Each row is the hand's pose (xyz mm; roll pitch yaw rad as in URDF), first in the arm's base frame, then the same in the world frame.
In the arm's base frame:
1: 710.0 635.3 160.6 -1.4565 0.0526 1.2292
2: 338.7 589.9 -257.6 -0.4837 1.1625 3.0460
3: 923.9 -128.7 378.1 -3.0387 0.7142 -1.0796
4: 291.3 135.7 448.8 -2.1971 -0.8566 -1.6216
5: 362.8 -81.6 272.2 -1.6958 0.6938 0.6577
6: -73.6 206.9 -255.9 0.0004 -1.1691 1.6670
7: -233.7 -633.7 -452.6 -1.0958 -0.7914 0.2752
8: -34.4 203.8 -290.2 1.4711 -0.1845 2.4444
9: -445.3 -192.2 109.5 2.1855 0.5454 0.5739
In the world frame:
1: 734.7 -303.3 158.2 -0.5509 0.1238 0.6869
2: 279.8 24.6 176.2 -0.5892 0.2608 2.3414
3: 476.2 -1066.9 -5.5 1.8878 0.9190 -2.7744
4: 325.8 -717.6 569.3 3.0961 -0.3872 -1.6241
5: 135.0 -796.8 367.2 -0.3766 0.8929 1.0437
6: -198.6 -135.1 425.8 1.5538 -0.7289 -0.3329
7: -931.6 -595.6 279.2 -0.7085 0.0450 -0.5089
8: -196.2 -129.1 374.1 2.1118 -0.9302 1.4439
9: -476.4 -534.7 866.4 -2.9357 0.9095 0.7815

